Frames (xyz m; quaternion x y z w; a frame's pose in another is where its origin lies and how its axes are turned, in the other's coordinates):
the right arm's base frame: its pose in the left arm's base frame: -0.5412 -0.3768 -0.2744 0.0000 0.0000 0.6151 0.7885
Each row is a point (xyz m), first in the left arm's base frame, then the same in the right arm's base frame.
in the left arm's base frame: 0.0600 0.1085 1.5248
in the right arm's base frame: 0.6170 -0.4650 1.7992
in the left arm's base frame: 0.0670 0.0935 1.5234
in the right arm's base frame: 0.6042 -0.4755 1.7978
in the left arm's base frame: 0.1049 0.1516 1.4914
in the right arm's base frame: 0.6698 -0.4981 1.7658
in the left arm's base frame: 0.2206 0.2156 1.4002
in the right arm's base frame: 0.7600 -0.5947 1.6746
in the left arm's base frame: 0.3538 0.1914 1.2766
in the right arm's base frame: 0.7689 -0.7298 1.5510
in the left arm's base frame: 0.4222 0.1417 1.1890
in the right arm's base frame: 0.7374 -0.8083 1.4634
